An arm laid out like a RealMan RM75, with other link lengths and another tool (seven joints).
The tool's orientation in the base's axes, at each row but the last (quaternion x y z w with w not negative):
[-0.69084, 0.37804, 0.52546, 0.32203]
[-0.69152, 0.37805, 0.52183, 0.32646]
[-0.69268, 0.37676, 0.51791, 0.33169]
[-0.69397, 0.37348, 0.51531, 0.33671]
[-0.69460, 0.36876, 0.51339, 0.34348]
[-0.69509, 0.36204, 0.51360, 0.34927]
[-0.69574, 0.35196, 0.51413, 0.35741]
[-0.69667, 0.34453, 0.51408, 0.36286]
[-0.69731, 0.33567, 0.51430, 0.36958]
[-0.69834, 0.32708, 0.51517, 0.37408]
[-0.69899, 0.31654, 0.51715, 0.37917]
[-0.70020, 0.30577, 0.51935, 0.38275]
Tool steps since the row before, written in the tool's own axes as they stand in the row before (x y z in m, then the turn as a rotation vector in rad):
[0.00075, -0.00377, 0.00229, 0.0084, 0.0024, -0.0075]
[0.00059, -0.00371, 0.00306, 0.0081, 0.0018, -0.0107]
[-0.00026, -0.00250, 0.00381, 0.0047, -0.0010, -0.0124]
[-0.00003, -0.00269, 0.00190, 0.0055, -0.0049, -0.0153]
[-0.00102, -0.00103, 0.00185, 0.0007, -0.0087, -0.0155]
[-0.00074, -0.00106, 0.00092, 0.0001, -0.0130, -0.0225]
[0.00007, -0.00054, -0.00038, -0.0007, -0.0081, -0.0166]
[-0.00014, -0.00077, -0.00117, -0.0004, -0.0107, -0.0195]
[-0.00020, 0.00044, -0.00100, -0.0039, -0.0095, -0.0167]
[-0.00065, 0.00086, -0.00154, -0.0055, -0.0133, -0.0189]
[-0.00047, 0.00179, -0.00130, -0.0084, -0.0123, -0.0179]
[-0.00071, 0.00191, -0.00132, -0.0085, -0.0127, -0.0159]
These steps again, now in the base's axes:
[0.00226, 0.00370, -0.00110, 0.0029, -0.0091, -0.0065]
[0.00185, 0.00434, -0.00110, 0.0049, -0.0114, -0.0054]
[0.00034, 0.00452, -0.00050, 0.0075, -0.0109, -0.0015]
[0.00144, 0.00295, -0.00021, 0.0124, -0.0116, -0.0012]
[-0.00016, 0.00225, 0.00065, 0.0148, -0.0091, 0.0039]
[0.00033, 0.00142, 0.00063, 0.0216, -0.0129, 0.0065]
[0.00065, -0.00007, 0.00009, 0.0145, -0.0102, 0.0054]
[0.00117, -0.00061, 0.00050, 0.0181, -0.0114, 0.0061]
[0.00005, -0.00106, 0.00032, 0.0149, -0.0093, 0.0087]
[-0.00016, -0.00171, 0.00076, 0.0188, -0.0091, 0.0113]
[-0.00099, -0.00201, 0.00032, 0.0167, -0.0086, 0.0138]
[-0.00112, -0.00210, 0.00049, 0.0160, -0.0067, 0.0136]

